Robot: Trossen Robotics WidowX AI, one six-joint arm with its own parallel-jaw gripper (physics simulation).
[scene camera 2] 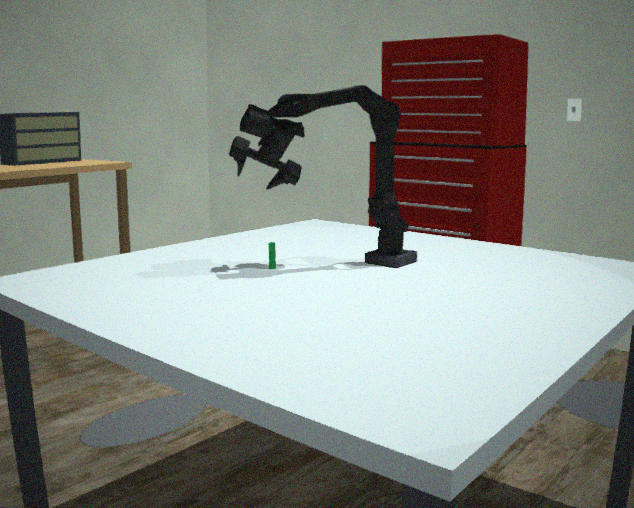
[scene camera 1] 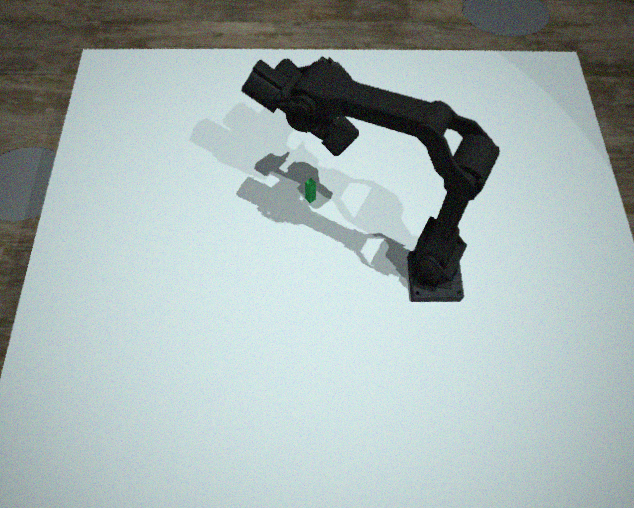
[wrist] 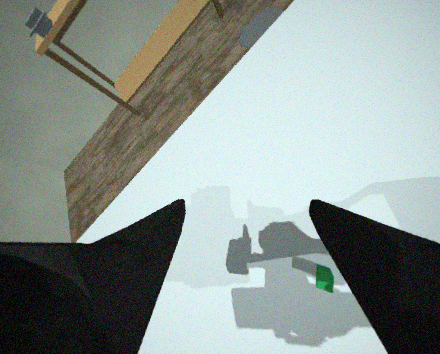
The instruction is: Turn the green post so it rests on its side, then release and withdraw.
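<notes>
The green post (scene camera 1: 310,191) (scene camera 2: 272,255) (wrist: 325,279) stands upright on the white table (scene camera 1: 264,396) (scene camera 2: 317,338) (wrist: 310,100), within the arm's shadow. My gripper (scene camera 2: 253,181) (wrist: 246,205) is open and empty, high above the table, with its fingers tilted downward. In the wrist view the post shows low between the fingers, close to the right finger's edge, well below the fingertips. In the scene camera 1 view the gripper's fingertips are hard to make out against the dark arm.
The arm's base (scene camera 1: 436,291) (scene camera 2: 391,258) stands on the table to the right of the post. Beyond the table are a red drawer cabinet (scene camera 2: 439,95) and a wooden bench (scene camera 2: 100,167) bearing a small drawer unit (scene camera 2: 47,138).
</notes>
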